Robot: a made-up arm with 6 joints.
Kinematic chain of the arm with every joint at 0, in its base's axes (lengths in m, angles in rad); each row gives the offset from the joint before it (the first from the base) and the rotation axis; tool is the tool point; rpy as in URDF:
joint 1: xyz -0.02 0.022 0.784 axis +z
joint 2: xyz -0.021 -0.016 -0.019 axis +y
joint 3: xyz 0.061 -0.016 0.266 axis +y
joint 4: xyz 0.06 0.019 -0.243 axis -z
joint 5: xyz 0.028 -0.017 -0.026 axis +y
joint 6: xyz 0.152 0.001 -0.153 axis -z
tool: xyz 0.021 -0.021 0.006 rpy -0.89 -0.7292 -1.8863
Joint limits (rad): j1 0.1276..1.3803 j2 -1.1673..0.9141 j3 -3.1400..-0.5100 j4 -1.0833..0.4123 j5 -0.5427..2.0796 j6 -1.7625..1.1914
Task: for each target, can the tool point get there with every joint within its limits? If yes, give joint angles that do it. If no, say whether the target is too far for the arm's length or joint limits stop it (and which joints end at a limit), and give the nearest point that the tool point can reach.
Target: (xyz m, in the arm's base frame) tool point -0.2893 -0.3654 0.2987
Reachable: no: joint limits stop it (at a limit: joint 1, joint 2, joint 3) | nearest point 0.0157 -0.0882 0.4981 | short by 0.458 m
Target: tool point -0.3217 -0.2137 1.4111
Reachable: yes | joints 0.4812 -0.7301 -2.8515 -0.2834 1.1484 0.9408
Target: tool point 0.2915 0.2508 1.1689
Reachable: yes | joints 0.5249 -0.5401 -1.0381 -0.9081 0.5962 -0.2995
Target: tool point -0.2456 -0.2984 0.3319
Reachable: no: joint limits stop it (at a limit: joint 1, joint 2, joint 3) | nearest point 0.0116 -0.0824 0.4966 | short by 0.374 m
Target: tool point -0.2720 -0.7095 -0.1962
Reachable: no: too far | nearest point -0.2300 -0.5875 0.7500 | short by 0.955 m
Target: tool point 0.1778 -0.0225 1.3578
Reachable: yes | joints 0.2805 -0.5625 -1.8809 -0.4698 1.4371 0.6733
